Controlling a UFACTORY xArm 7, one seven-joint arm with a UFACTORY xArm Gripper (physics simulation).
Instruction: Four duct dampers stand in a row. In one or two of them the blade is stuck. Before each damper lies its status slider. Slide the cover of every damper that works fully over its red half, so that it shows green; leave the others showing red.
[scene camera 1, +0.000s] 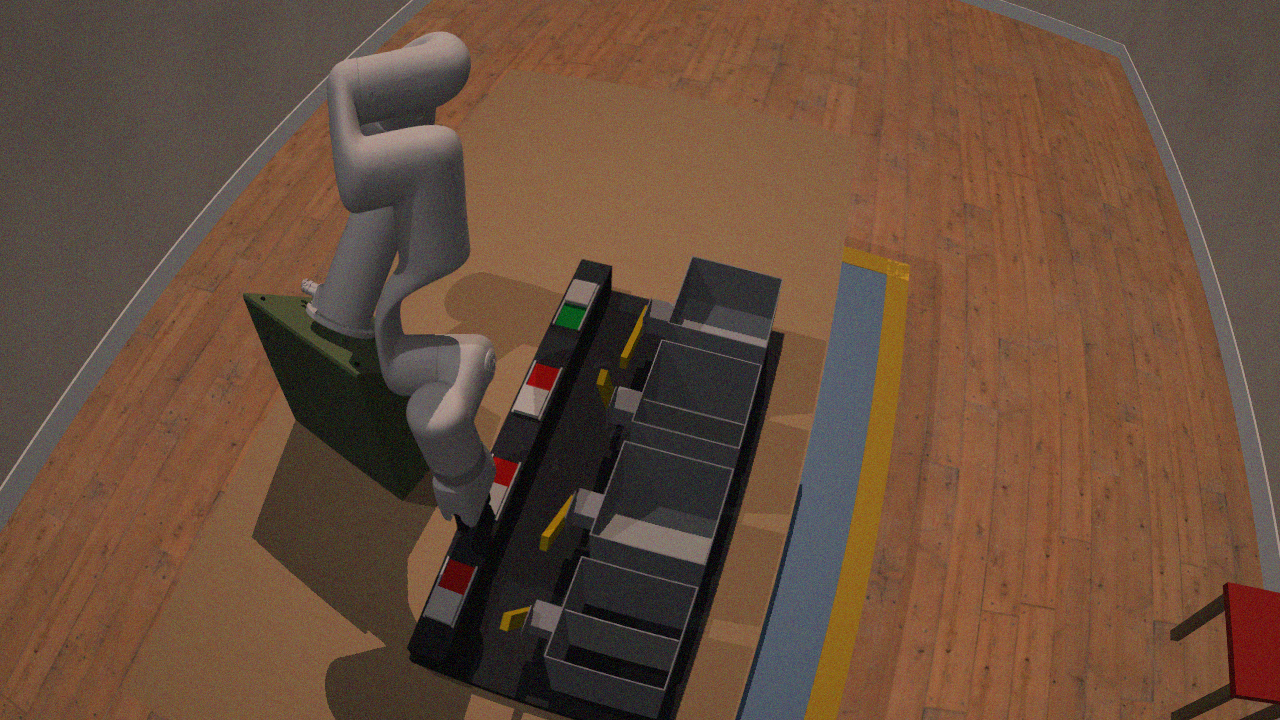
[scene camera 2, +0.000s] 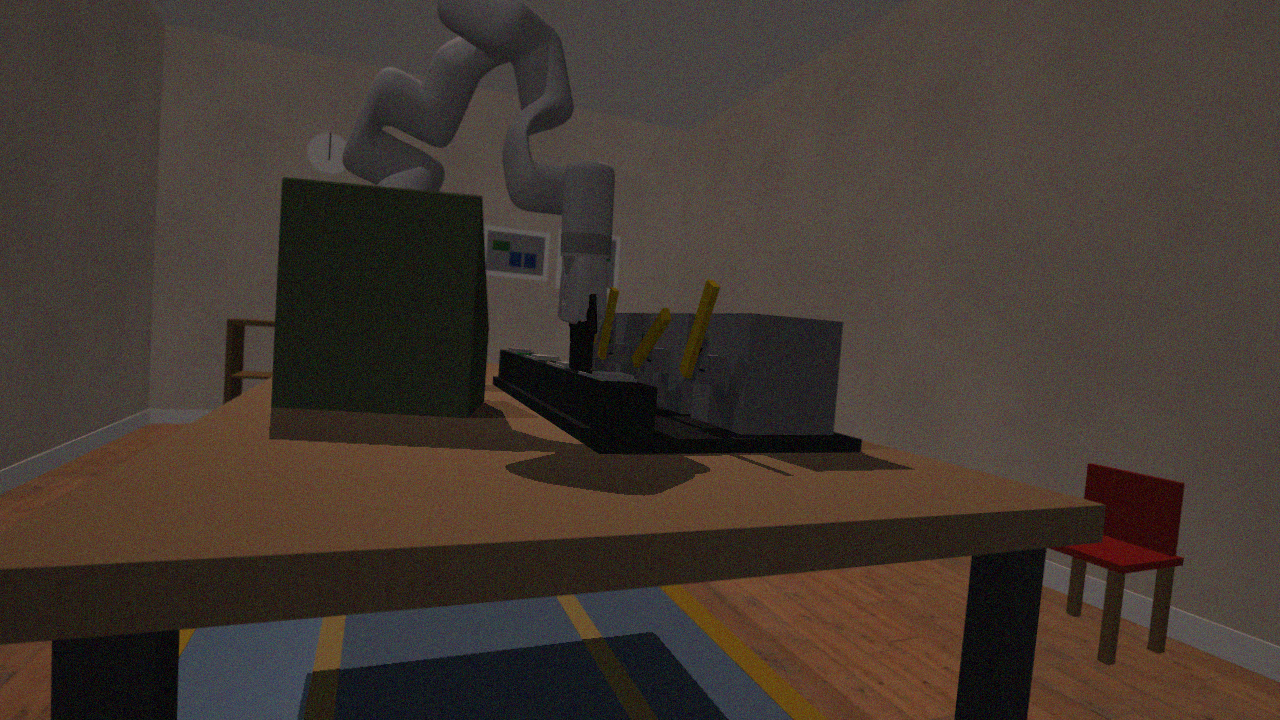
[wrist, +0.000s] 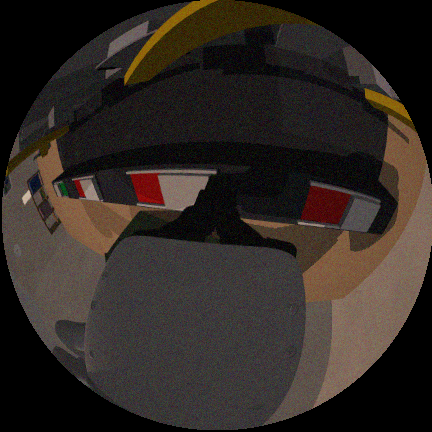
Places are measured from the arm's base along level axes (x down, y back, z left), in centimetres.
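Pixels of known places: gripper, fingertip midpoint: (scene camera 1: 483, 518) (scene camera 2: 580, 369) (wrist: 220, 189); arm's base, origin of the base link: (scene camera 1: 340, 322) (scene camera 2: 376, 262).
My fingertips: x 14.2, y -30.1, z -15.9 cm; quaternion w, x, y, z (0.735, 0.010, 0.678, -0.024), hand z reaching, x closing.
Note:
Ahead of a thing's pixels: the offset from my fingertips to its top centre. "spot": to the spot under its first point.
The far status slider shows green {dx +0.1, dy +0.8, dz +40.0 cm} (scene camera 1: 570, 317) (wrist: 63, 189). The second slider shows red {spot: dx +0.1, dy +0.7, dz +27.0 cm} (scene camera 1: 543, 375) (wrist: 80, 188), with its pale cover {dx -0.7, dy +0.6, dz +21.5 cm} (scene camera 1: 531, 401) (wrist: 91, 189) on the near half. The third shows red {dx +0.1, dy +0.4, dz +8.0 cm} (scene camera 1: 504, 471) (wrist: 147, 189); its cover {dx -0.7, dy +0.4, dz +3.3 cm} (wrist: 182, 190) is partly hidden by the fingers in the wrist view. The nearest shows red {dx +0.1, dy +0.2, dz -10.5 cm} (scene camera 1: 457, 576) (wrist: 326, 204) beside its cover {dx -0.7, dy +0.2, dz -15.5 cm} (scene camera 1: 443, 608) (wrist: 361, 214). My gripper (scene camera 1: 474, 537) (scene camera 2: 580, 367) (wrist: 220, 189) is shut and empty, low at the near end of the third cover. Contact is unclear.
Four open grey ducts (scene camera 1: 726, 291) (scene camera 1: 702, 380) (scene camera 1: 666, 479) (scene camera 1: 631, 586) stand behind the slider rail. Yellow levers (scene camera 1: 633, 335) (scene camera 1: 605, 386) (scene camera 1: 556, 522) (scene camera 1: 515, 617) rise between ducts and rail. The green pedestal (scene camera 1: 331, 394) (scene camera 2: 375, 295) stands on the rail's other side.

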